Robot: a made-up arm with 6 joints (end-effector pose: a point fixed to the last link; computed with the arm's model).
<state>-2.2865 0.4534 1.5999 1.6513 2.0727 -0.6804</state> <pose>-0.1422 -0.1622 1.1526 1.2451 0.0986 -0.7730</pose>
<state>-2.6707 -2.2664 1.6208 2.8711 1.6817 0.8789</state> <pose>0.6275 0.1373 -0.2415 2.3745 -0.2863 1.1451</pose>
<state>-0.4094 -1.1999 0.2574 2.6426 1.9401 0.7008</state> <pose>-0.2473 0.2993 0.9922 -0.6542 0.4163 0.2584</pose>
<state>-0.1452 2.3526 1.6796 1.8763 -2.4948 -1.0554</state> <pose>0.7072 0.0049 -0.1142 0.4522 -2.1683 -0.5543</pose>
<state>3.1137 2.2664 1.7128 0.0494 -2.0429 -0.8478</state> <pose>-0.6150 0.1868 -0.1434 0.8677 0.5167 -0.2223</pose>
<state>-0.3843 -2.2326 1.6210 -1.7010 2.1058 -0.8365</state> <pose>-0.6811 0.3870 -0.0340 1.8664 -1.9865 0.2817</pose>
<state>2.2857 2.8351 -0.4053 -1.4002 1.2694 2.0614</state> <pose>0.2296 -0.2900 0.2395 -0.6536 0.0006 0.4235</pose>
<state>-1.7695 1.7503 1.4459 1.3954 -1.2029 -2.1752</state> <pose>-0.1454 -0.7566 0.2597 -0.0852 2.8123 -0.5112</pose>
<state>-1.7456 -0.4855 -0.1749 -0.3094 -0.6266 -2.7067</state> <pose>-0.1654 -0.2461 0.7079 0.1238 0.3248 -1.5259</pose>
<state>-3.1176 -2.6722 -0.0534 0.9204 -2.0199 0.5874</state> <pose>0.6597 0.1058 0.1605 -1.0783 -2.6067 0.1241</pose>
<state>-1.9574 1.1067 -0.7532 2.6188 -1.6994 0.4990</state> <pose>0.0857 -0.2786 0.0288 -0.1248 0.8310 -2.3307</pose>
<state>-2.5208 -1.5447 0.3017 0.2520 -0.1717 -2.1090</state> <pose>0.3007 0.4091 0.7931 1.8294 -0.5068 1.7745</pose>
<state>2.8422 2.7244 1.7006 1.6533 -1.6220 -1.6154</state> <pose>-0.4432 0.1159 -0.2920 1.8413 1.3554 0.8227</pose>
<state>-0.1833 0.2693 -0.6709 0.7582 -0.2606 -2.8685</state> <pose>0.4228 -0.1820 0.3691 -0.8865 1.1956 0.2815</pose>
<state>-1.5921 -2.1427 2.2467 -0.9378 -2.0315 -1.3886</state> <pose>-0.0606 0.6170 -0.2092 1.7579 -0.0966 0.8622</pose>
